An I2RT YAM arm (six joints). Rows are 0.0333 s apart.
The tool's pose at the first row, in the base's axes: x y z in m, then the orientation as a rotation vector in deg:
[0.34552 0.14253 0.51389 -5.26 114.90 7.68]
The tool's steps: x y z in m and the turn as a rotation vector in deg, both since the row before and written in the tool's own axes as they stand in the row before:
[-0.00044 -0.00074 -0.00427 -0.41 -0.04 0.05]
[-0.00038 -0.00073 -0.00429 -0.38 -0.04 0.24]
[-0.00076 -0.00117 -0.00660 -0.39 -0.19 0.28]
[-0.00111 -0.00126 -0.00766 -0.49 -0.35 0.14]
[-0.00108 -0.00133 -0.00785 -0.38 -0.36 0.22]
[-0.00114 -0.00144 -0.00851 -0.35 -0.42 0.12]
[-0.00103 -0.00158 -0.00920 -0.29 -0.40 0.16]
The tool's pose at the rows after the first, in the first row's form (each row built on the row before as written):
[0.34197 0.14122 0.51605 -5.47 114.84 8.12]
[0.33838 0.13989 0.51815 -5.47 114.80 8.66]
[0.33295 0.13774 0.52153 -5.42 114.61 9.23]
[0.32673 0.13529 0.52563 -5.56 114.24 9.82]
[0.32033 0.13267 0.52972 -5.55 113.87 10.35]
[0.31336 0.12978 0.53407 -5.61 113.44 10.78]
[0.30573 0.12658 0.53851 -5.59 113.03 11.18]

